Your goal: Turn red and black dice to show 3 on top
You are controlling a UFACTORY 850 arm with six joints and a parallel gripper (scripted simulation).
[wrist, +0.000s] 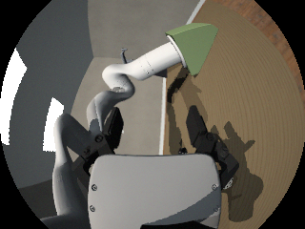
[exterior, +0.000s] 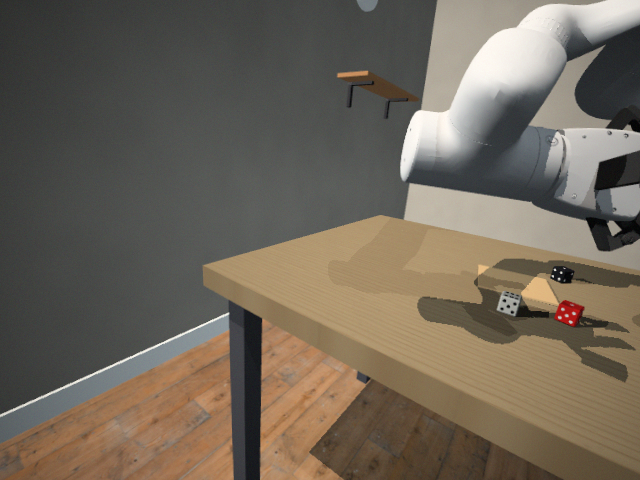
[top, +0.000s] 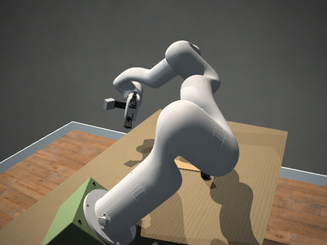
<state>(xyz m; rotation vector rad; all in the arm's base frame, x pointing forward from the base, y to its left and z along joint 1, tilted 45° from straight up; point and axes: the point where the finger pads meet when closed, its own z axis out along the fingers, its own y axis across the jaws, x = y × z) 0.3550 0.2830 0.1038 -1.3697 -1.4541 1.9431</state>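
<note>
The black die lies 320 mm to the right of my hand, 220 mm below it and 20 mm ahead of it. From my hand the other things lie so: red die: 220 mm below, 90 mm to the right, 40 mm ahead; then tan mat: 230 mm below, 210 mm to the right, 120 mm ahead; then white die: 220 mm below, 130 mm ahead, 60 mm to the right.
</note>
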